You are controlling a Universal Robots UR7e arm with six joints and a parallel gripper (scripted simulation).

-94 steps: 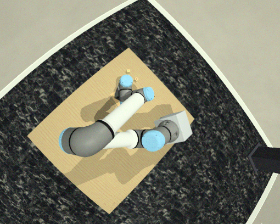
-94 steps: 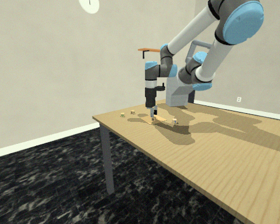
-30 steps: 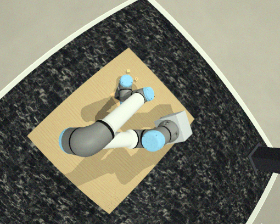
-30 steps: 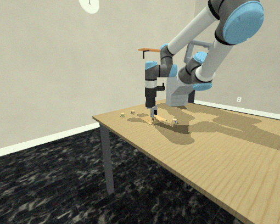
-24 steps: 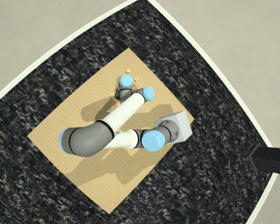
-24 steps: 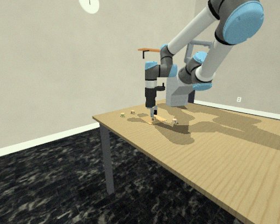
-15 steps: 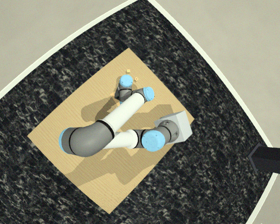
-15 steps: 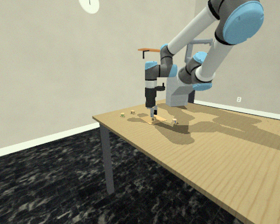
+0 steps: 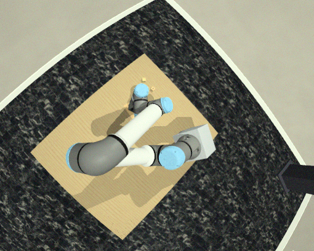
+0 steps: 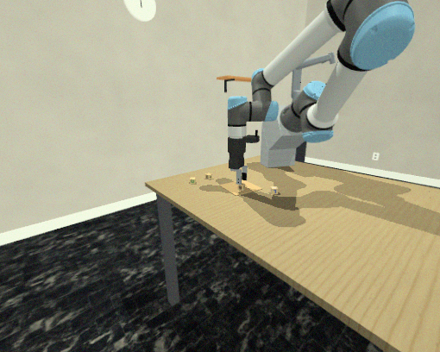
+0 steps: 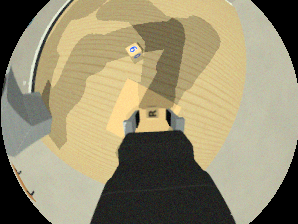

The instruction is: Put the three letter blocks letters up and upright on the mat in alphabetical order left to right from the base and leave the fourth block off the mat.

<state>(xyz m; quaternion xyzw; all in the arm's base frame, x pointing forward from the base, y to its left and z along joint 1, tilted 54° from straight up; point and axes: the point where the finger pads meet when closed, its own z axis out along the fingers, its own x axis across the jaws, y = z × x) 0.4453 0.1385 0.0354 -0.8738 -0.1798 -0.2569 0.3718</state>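
My hand is 5 cm above the mat, 3 cm to the left of it and 1 cm past it.
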